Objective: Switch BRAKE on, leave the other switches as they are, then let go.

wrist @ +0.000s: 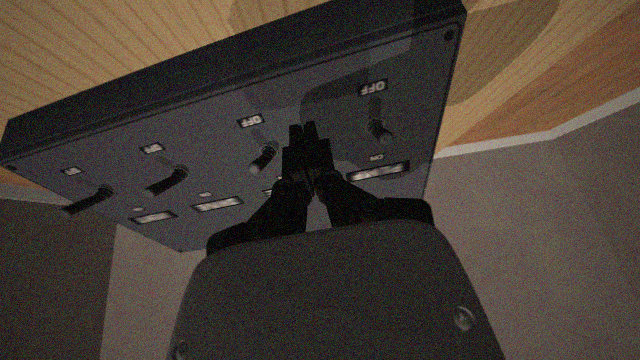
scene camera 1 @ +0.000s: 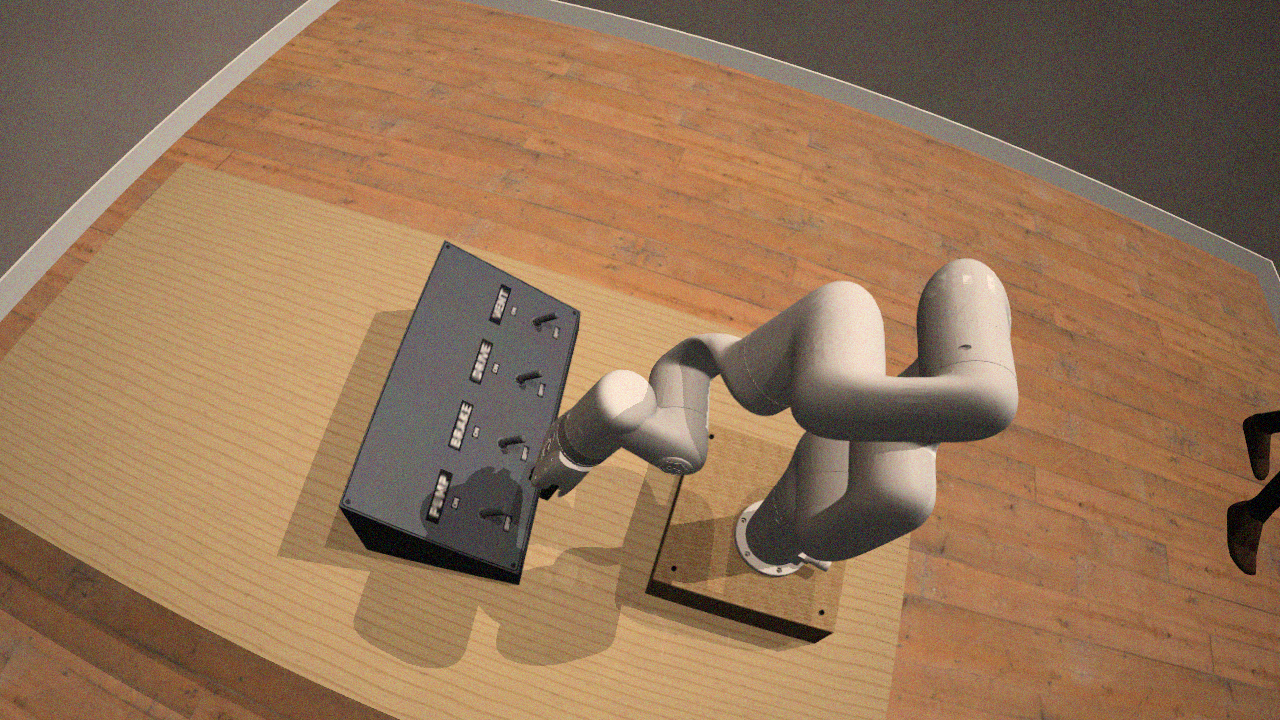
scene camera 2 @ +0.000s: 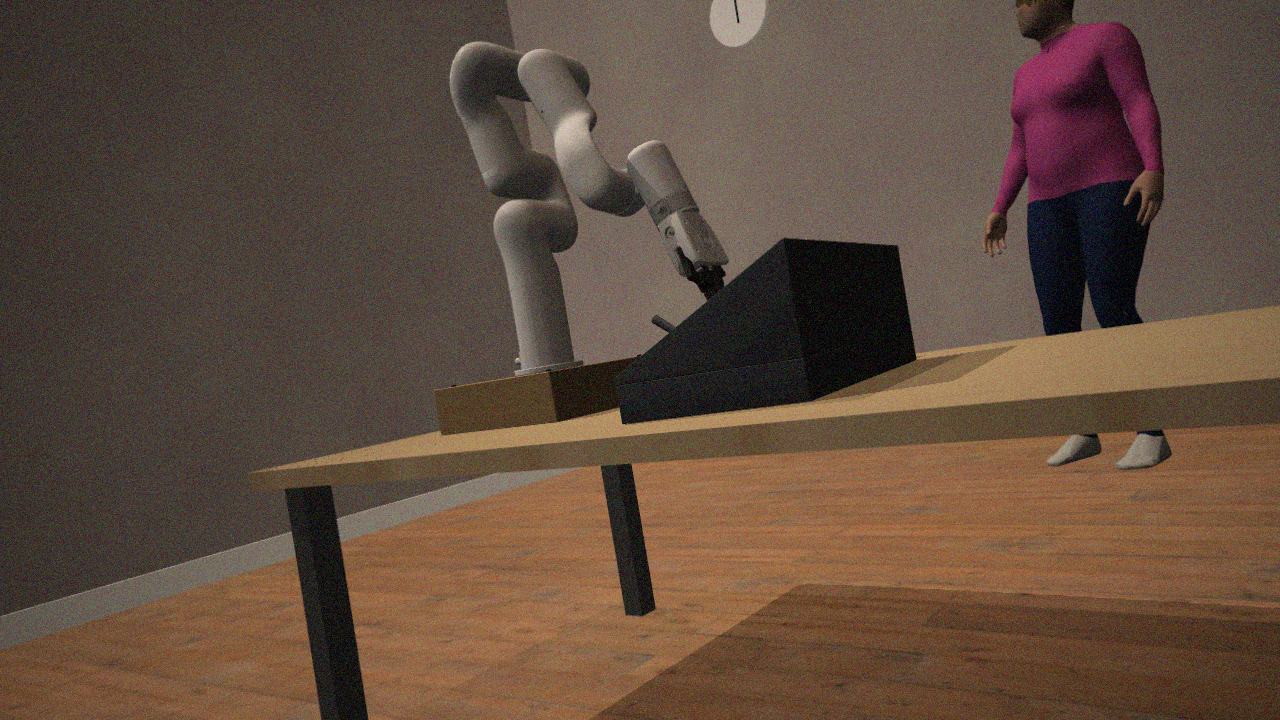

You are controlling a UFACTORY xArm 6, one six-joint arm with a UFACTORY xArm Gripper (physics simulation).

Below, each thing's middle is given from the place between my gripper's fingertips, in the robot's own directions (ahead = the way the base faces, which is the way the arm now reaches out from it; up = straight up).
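I am looking at the dark sloped switch panel [scene camera 1: 432,459]. Measured from my hand, the panel is 70 mm to the right and 170 mm ahead, and it is 50 mm below.
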